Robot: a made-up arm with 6 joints.
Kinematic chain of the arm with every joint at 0, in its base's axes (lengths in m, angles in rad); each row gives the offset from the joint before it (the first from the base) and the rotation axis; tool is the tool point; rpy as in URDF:
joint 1: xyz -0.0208 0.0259 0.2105 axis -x
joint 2: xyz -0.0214 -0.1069 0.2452 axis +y
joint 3: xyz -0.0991 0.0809 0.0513 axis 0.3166 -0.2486 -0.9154
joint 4: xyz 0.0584 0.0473 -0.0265 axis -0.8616 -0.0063 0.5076
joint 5: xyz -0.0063 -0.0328 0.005 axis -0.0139 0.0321 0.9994
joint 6: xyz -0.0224 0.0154 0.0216 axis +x
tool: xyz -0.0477 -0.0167 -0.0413 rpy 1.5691 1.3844 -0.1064
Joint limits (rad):
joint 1: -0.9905..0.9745
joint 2: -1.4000..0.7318
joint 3: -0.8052..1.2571
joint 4: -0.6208..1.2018
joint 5: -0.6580..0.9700
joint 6: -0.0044..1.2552
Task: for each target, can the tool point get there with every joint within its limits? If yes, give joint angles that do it. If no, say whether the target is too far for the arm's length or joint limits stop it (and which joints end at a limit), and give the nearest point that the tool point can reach.
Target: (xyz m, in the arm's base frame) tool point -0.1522 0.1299 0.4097
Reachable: yes | joints 0.6159 -0.3775 1.0940 0.3496 0.5367 0.3591
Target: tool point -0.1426 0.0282 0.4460
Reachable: yes | joints 0.1864 -0.6290 -0.3651 0.8351 0.1504 0.1662
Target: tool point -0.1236 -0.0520 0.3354
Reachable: yes | joints -0.3792 -0.9254 -0.3781 -0.1512 0.3646 0.4438
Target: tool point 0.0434 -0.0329 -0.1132
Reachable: no: joint limits stop it (at a limit: joint 1, joint 2, joint 3, joint 4, joint 5) | nearest point -0.0606 -0.0931 0.2230 | short by 0.357 m
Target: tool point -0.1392 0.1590 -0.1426
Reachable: no: joint limits stop it (at a limit: joint 1, joint 2, joint 3, joint 5, joint 6) | nearest point -0.0871 0.1610 0.2171 | short by 0.363 m
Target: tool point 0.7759 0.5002 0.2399
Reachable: no: too far | nearest point 0.0158 0.2831 0.3877 | short by 0.804 m
